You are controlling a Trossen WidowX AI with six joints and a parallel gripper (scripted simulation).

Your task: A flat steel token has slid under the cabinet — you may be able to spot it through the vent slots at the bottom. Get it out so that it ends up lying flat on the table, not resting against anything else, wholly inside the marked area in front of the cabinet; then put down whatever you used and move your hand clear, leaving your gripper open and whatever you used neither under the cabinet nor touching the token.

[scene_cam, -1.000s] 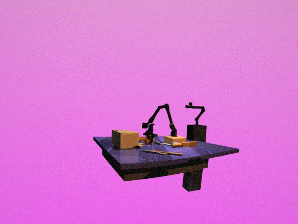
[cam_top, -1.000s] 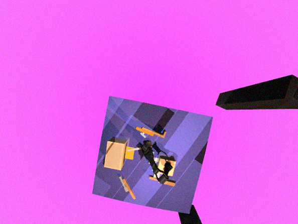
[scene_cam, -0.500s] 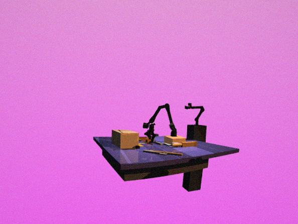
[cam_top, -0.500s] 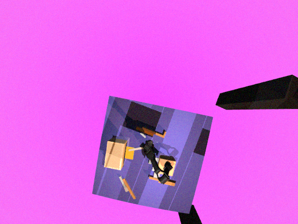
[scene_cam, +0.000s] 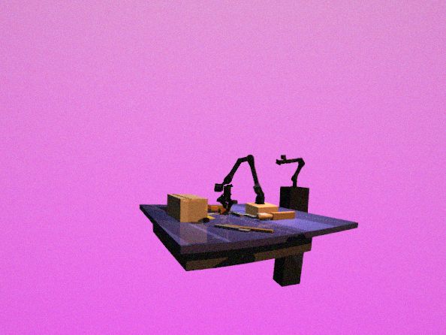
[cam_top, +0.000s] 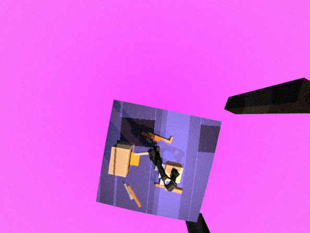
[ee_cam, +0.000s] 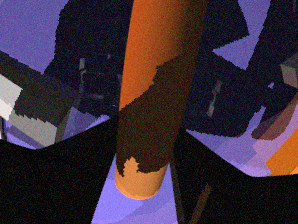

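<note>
The grey bar is 5 cm behind my gripper tip and 12 cm to the left of it. From my gripper tip the other things lie so: small white piece 15 cm ahead, 9 cm to the right; orange block 26 cm behind, 34 cm to the left, 2 cm above; orange bar 15 cm ahead, 14 cm to the right, 1 cm above.
</note>
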